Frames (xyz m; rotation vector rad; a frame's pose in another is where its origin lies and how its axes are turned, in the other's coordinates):
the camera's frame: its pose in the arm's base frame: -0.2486 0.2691 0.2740 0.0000 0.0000 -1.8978
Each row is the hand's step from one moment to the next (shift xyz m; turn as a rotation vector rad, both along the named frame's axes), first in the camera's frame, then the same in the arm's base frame.
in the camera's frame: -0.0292 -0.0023 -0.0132 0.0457 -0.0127 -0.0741
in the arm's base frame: 0.0072 0.0284 -0.0132 -0.0267 -0.0392 -0.0741
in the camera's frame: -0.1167 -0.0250 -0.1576 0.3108 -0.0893 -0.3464
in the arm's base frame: 0.0138 0.1185 -0.1576 -0.1844 -0.2656 -0.3464
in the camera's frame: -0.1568 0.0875 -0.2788 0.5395 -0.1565 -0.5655
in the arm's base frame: 0.1332 0.1204 -0.2788 -0.3215 -0.4606 -0.5655
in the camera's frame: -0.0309 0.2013 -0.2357 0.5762 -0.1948 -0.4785
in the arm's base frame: 0.2006 -0.0354 -0.2357 -0.3696 -0.4831 -0.4785
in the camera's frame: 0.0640 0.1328 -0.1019 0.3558 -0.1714 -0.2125
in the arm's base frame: 0.1052 -0.1033 -0.1019 -0.2766 -0.2819 -0.2125
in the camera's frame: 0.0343 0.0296 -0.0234 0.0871 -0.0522 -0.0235
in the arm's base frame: 0.0170 -0.0420 -0.0234 -0.0774 -0.0657 -0.0235
